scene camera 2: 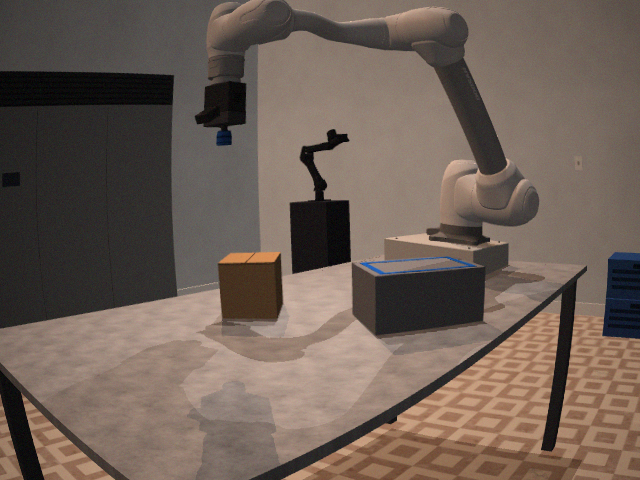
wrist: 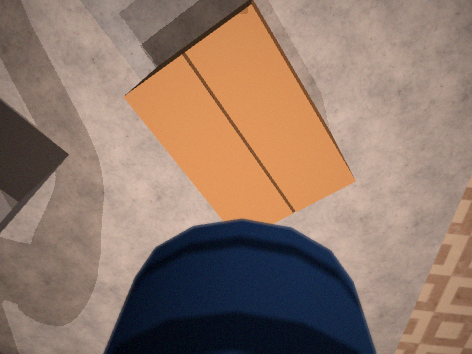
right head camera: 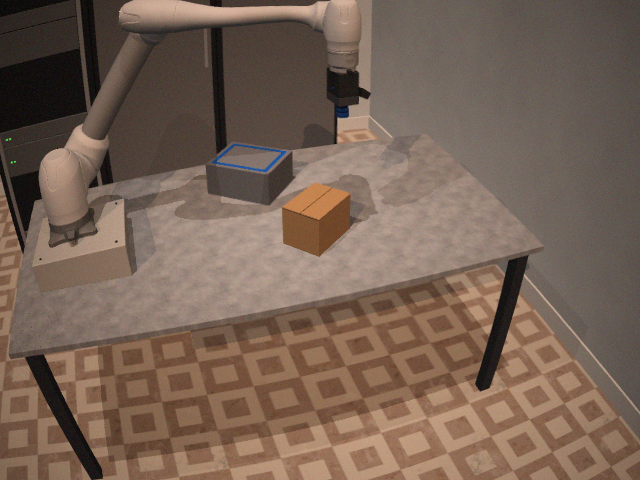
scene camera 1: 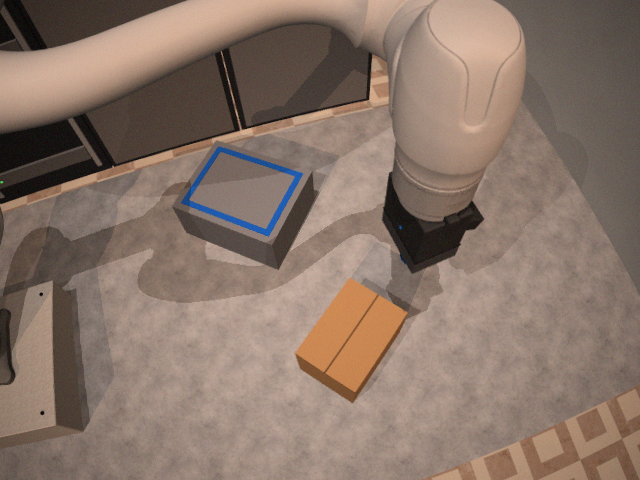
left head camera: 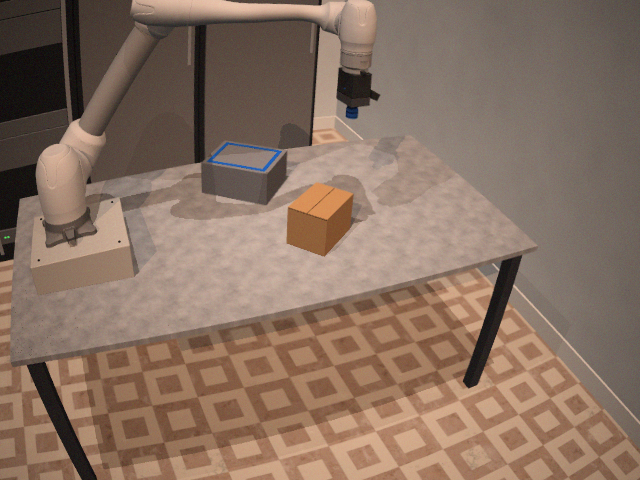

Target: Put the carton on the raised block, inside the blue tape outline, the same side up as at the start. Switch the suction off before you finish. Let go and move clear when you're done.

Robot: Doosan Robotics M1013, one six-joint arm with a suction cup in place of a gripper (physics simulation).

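Places are measured from the arm's base along level axes (x back, y left, z down), in millimetres.
Pixels of known places: hand at its tool point: [scene camera 2: 224, 144] [wrist: 242, 313] [right head camera: 342, 115] [left head camera: 351, 116]; arm's base at its link origin: [scene camera 2: 460, 240] [right head camera: 72, 228] [left head camera: 68, 228].
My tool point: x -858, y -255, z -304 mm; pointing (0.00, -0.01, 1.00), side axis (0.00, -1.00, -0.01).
Note:
For each thing: its top centre in the pictures, then the offset to it from my tool point. Level surfaces: height alone.
- orange-brown carton at its top centre: [wrist: 244, 140] [scene camera 1: 352, 332] [scene camera 2: 250, 257] [left head camera: 321, 199] [right head camera: 316, 199] dx +78, dy +6, dz +269 mm
- grey raised block at its top centre: [scene camera 2: 418, 264] [scene camera 1: 241, 187] [left head camera: 244, 155] [right head camera: 248, 156] dx +165, dy +399, dz +279 mm
- table at its surface level: dz +399 mm
An orange-brown carton [left head camera: 320, 219] [right head camera: 316, 219] [scene camera 1: 352, 339] [scene camera 2: 250, 286] [wrist: 240, 115] stands on the table, its top face with a dark seam facing up. The grey raised block [left head camera: 235, 183] [right head camera: 238, 184] [scene camera 1: 227, 240] [scene camera 2: 429, 299] [wrist: 22, 155] stands apart from it, towards the table's back edge. The blue tape outline [left head camera: 237, 165] [right head camera: 240, 166] [scene camera 1: 227, 217] [scene camera 2: 379, 271] runs around the block's top, with nothing inside it. My gripper, a blue suction cup [left head camera: 352, 112] [right head camera: 342, 112] [scene camera 2: 223, 137] [wrist: 240, 285], is open and empty, high above the table and clear of the carton. In scene camera 1 the cup is mostly hidden.
The arm's base box [left head camera: 85, 268] [right head camera: 85, 266] [scene camera 1: 31, 361] [scene camera 2: 429, 251] stands at one end of the table [left head camera: 206, 289] [right head camera: 206, 284] [scene camera 2: 310, 403]. Dark cabinets [left head camera: 253, 87] stand behind the table. A small black arm [scene camera 2: 315, 170] on a dark pedestal [scene camera 2: 320, 232] stands beyond it.

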